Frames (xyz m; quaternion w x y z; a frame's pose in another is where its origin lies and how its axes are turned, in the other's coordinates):
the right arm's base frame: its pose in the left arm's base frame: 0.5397 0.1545 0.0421 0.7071 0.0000 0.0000 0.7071
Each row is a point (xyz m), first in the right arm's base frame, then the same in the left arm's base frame.
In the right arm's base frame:
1: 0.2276 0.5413 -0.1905
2: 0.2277 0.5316 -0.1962
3: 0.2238 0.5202 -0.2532
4: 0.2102 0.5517 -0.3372
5: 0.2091 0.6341 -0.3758
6: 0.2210 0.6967 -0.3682
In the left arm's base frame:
1: -0.0016 0.3821 -0.1484
2: 0.0081 0.3822 -0.1541
3: 0.0195 0.3783 -0.2111
4: -0.0120 0.3647 -0.2951
5: -0.0944 0.3636 -0.3337
6: -0.1570 0.3755 -0.3261

